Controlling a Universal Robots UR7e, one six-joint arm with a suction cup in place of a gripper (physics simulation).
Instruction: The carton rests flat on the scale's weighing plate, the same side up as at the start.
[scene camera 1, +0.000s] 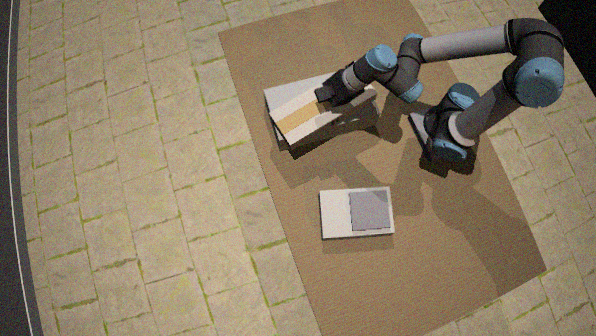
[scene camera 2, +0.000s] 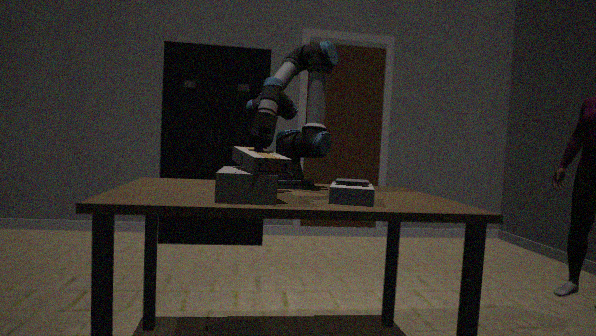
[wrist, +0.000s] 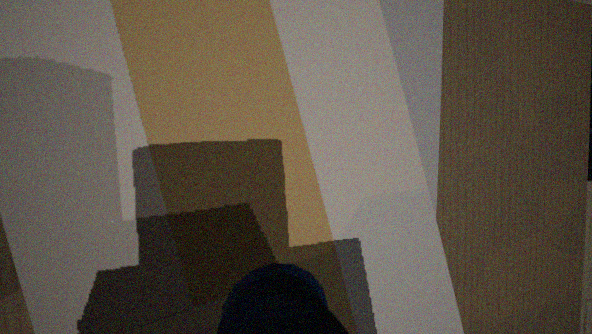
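Where they show: hand, tool point: (scene camera 2: 257, 152) (wrist: 279, 253); arm's base, link origin: (scene camera 2: 287, 179).
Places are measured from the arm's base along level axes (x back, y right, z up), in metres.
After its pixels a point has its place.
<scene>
The carton (scene camera 1: 292, 132) {x -0.539, y 0.153, z 0.120 m} (scene camera 2: 250, 154) {x -0.501, y 0.249, z 0.126 m} (wrist: 350, 125) {x -0.433, y 0.239, z 0.132 m} is white with an orange-tan tape stripe on its top face. It is tilted and turned relative to a larger white box (scene camera 1: 286, 92) {x -0.484, y 0.321, z 0.065 m} (scene camera 2: 245, 188) {x -0.566, y 0.269, z 0.018 m} and overhangs that box. Whether they touch is unclear. My suction gripper (scene camera 1: 325, 96) {x -0.393, y 0.208, z 0.131 m} (scene camera 2: 260, 148) (wrist: 280, 305) {x -0.393, y 0.208, z 0.131 m} is on the taped top face and holds the carton; the contact spot is hidden in the wrist view. The scale (scene camera 1: 334, 215) {x -0.521, y -0.125, z 0.025 m} (scene camera 2: 351, 196) {x -0.557, y -0.103, z -0.003 m} is white, with a grey weighing plate (scene camera 1: 370, 211) {x -0.414, y -0.166, z 0.042 m} (scene camera 2: 351, 182) {x -0.468, y -0.135, z 0.038 m}. It lies apart from the carton, and nothing is on the plate.
The wooden table (scene camera 1: 425, 280) {x -0.330, y -0.456, z -0.033 m} (scene camera 2: 160, 192) {x -0.317, y 0.550, z -0.034 m} bears the box, the scale and the arm base (scene camera 1: 445, 155). The box is between the carton and the table top. A dark cabinet (scene camera 2: 212, 105) and a brown door (scene camera 2: 362, 110) stand behind. A person (scene camera 2: 582, 165) stands at the right.
</scene>
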